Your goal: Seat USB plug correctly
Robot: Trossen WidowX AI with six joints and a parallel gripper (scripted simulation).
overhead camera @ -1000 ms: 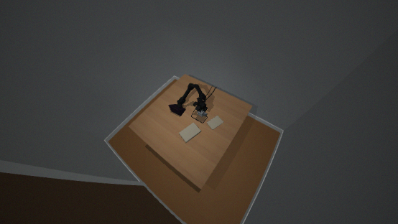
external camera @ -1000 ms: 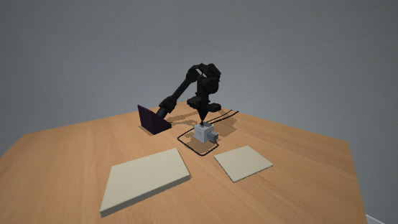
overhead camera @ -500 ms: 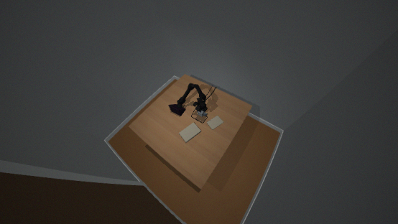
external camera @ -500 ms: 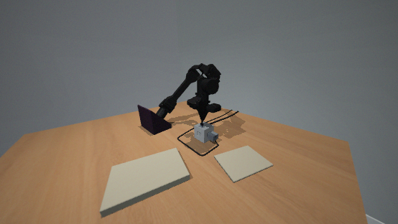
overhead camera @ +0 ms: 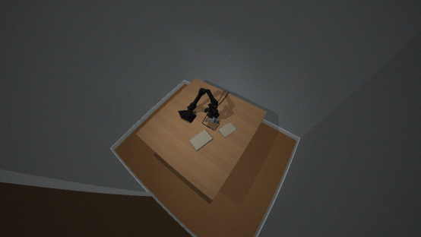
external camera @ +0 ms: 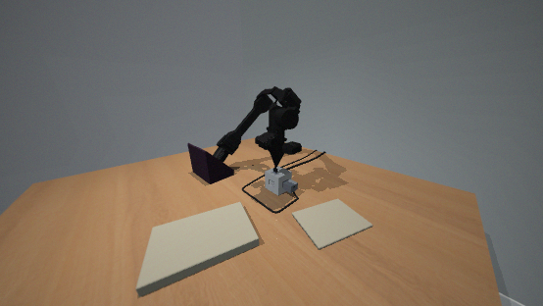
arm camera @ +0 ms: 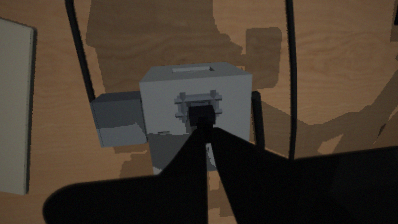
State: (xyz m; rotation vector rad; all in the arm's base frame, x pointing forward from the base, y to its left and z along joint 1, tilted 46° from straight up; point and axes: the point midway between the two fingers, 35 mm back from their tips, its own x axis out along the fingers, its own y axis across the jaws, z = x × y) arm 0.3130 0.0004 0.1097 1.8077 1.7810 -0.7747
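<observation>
Right now my gripper tip is 2 cm above the black USB plug. Also, from my gripper tip: thick beige slab (2 cm ahead, 31 cm to the right, 10 cm below); then thin beige plate (23 cm ahead, 2 cm to the right, 10 cm below).
</observation>
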